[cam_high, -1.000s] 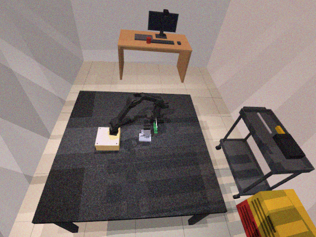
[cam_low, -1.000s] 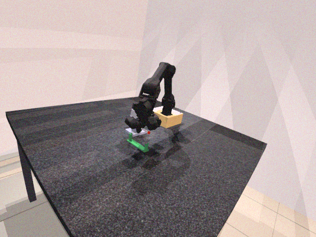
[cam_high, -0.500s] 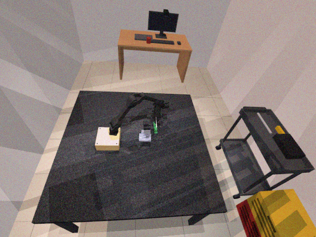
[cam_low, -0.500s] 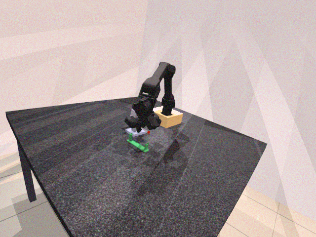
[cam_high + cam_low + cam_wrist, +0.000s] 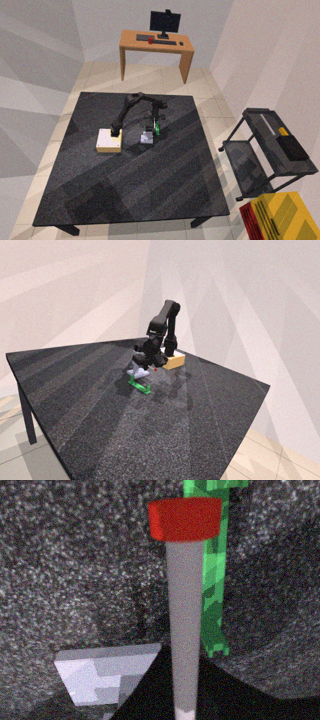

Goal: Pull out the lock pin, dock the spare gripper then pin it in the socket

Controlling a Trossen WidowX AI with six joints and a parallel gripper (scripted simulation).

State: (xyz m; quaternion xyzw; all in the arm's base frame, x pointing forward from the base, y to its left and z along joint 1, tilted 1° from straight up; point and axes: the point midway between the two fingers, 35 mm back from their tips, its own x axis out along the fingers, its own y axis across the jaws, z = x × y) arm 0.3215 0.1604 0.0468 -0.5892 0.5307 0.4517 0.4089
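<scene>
Now: gripper tip 12 cm to the left of the grey mount, 4 cm past it and 4 cm above it. The rest, counted from my gripper tip: green cradle 6 cm below, 4 cm ahead, 2 cm to the left; then spare gripper 12 cm to the right, 4 cm behind, 4 cm above.
</scene>
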